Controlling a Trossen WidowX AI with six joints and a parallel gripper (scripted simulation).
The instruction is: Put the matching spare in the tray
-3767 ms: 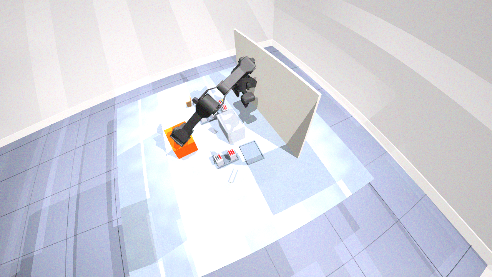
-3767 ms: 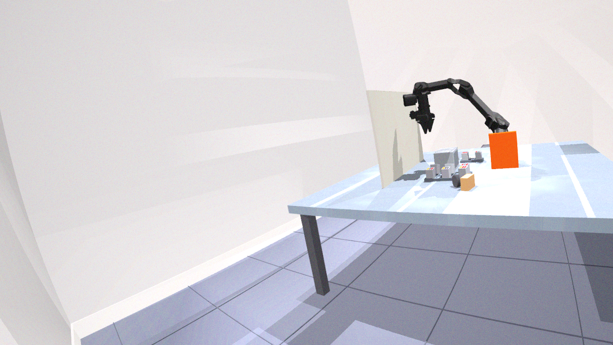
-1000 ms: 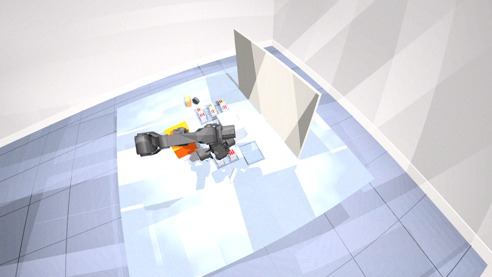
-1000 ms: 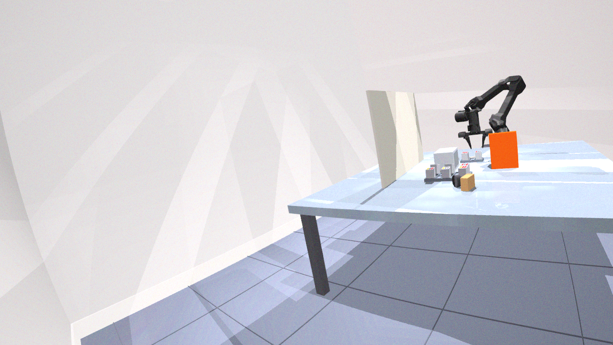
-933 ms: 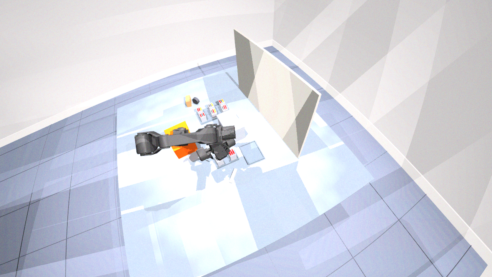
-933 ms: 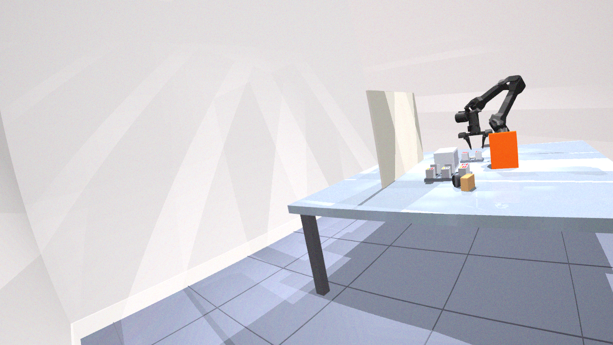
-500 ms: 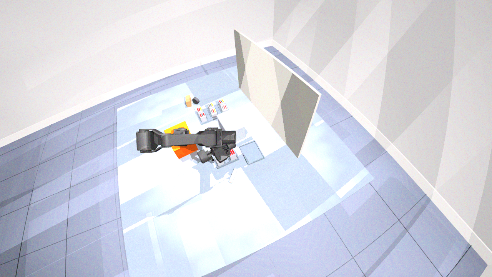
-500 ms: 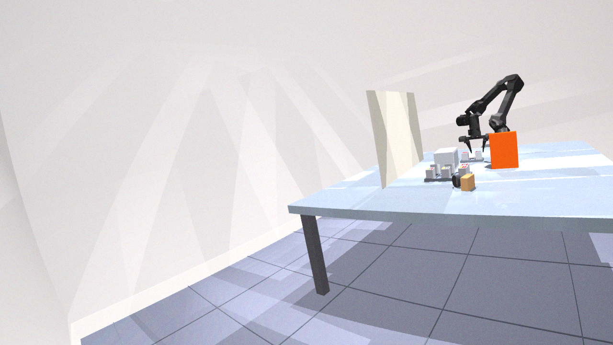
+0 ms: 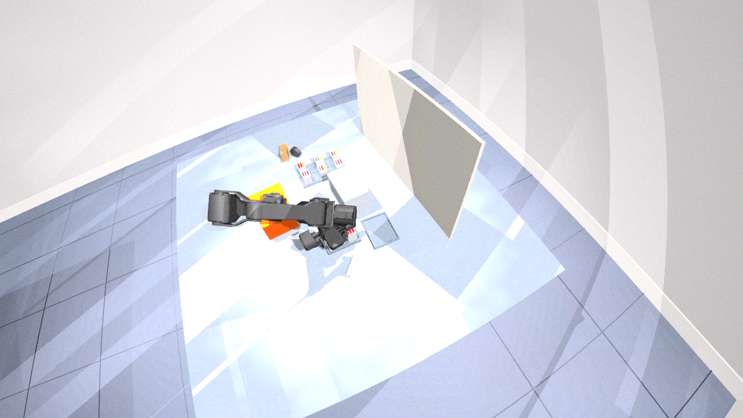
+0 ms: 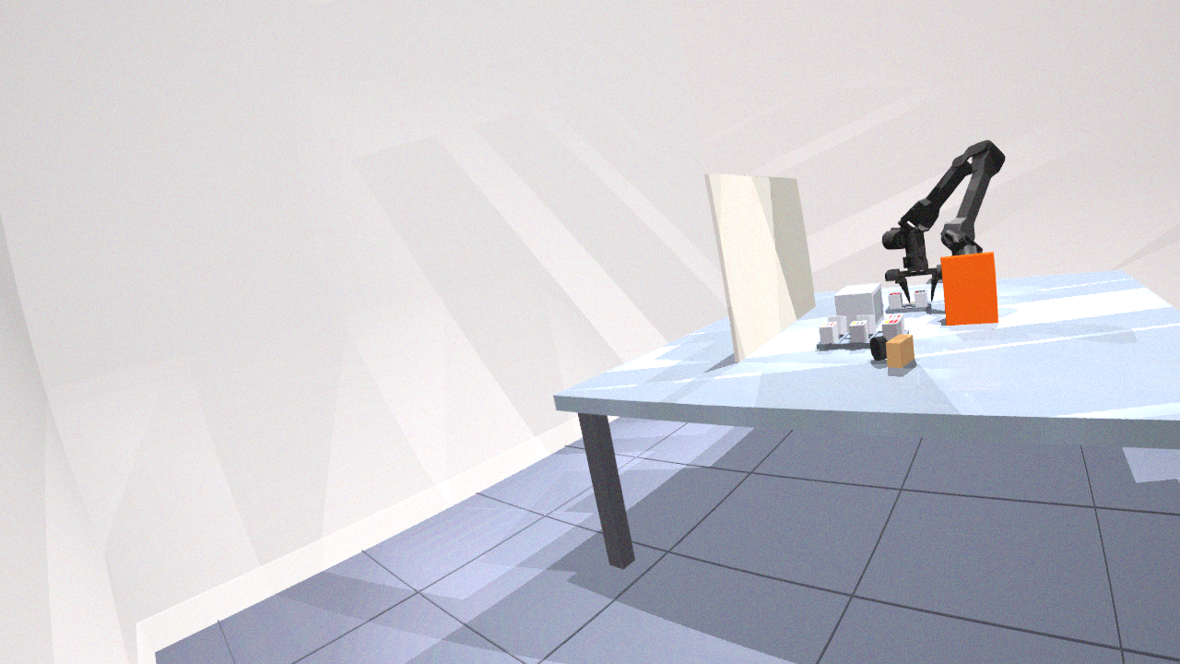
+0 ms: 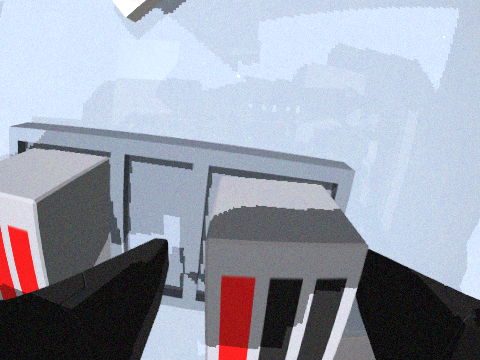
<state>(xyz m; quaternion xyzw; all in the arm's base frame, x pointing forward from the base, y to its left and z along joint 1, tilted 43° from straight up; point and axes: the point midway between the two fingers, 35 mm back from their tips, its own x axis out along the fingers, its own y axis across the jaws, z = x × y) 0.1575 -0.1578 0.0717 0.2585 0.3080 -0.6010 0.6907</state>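
My gripper tip is now 40 mm short of the low rack and 10 mm above it. Also, from my gripper tip: flat grey tray 180 mm ahead, 20 mm below, 10 mm to the right; white mounted unit 180 mm to the left, 130 mm ahead, 30 mm above; tall cream board 370 mm ahead, 200 mm above, 190 mm to the left.
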